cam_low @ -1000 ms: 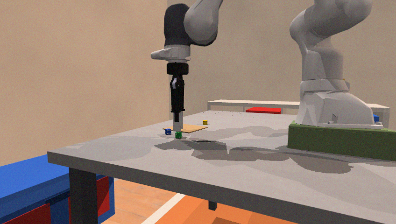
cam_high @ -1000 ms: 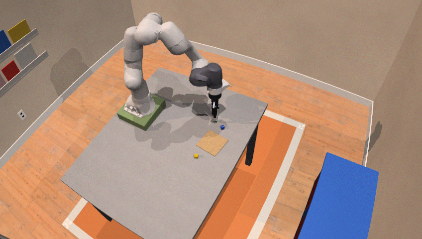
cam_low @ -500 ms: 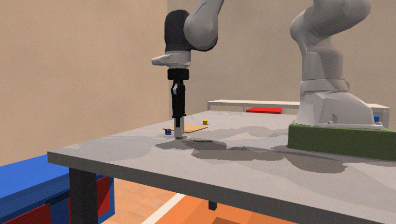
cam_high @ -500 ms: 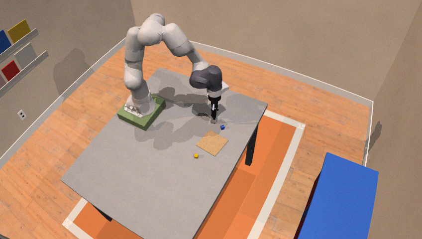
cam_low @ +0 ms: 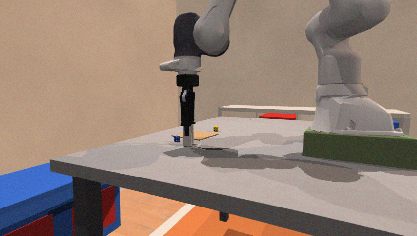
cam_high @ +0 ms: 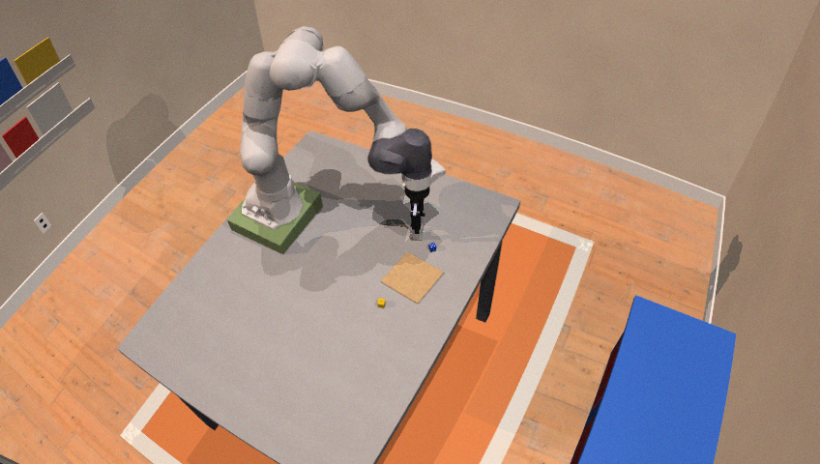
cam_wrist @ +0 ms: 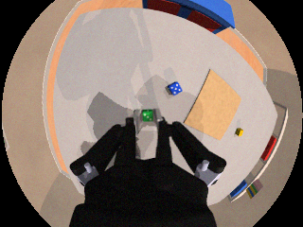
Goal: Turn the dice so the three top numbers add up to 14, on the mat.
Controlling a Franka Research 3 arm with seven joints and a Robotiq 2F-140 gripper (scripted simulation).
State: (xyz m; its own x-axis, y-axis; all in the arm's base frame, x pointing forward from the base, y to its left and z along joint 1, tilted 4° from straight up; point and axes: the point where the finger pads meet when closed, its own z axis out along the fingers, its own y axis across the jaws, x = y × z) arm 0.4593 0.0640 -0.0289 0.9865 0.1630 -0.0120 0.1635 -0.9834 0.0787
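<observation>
Right now my hand is 2 cm above the green die. The rest, counted from my hand: tan mat (3 cm ahead, 17 cm to the right, 3 cm below); then yellow die (2 cm behind, 29 cm to the right, 2 cm below); then blue die (6 cm ahead, 5 cm to the right, 2 cm below).
</observation>
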